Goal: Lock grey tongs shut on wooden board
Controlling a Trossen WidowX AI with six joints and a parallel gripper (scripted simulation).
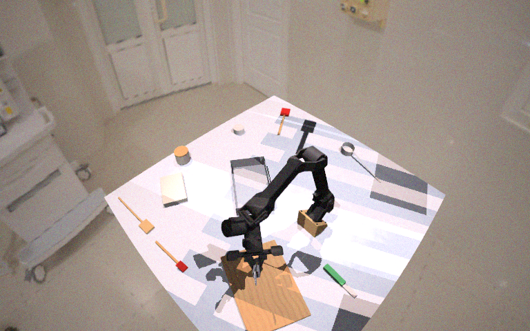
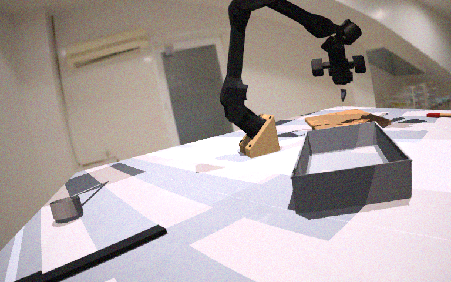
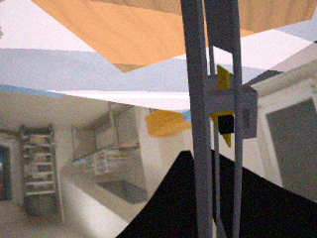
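The wooden board lies 1 cm ahead of my gripper tip, 2 cm to the right of it and 14 cm below it. Also, from my gripper tip: green-handled knife 18 cm behind, 27 cm to the right, 14 cm below; grey roasting tin 44 cm ahead, 29 cm to the right, 12 cm below; pale block 66 cm ahead, 3 cm to the left, 14 cm below.
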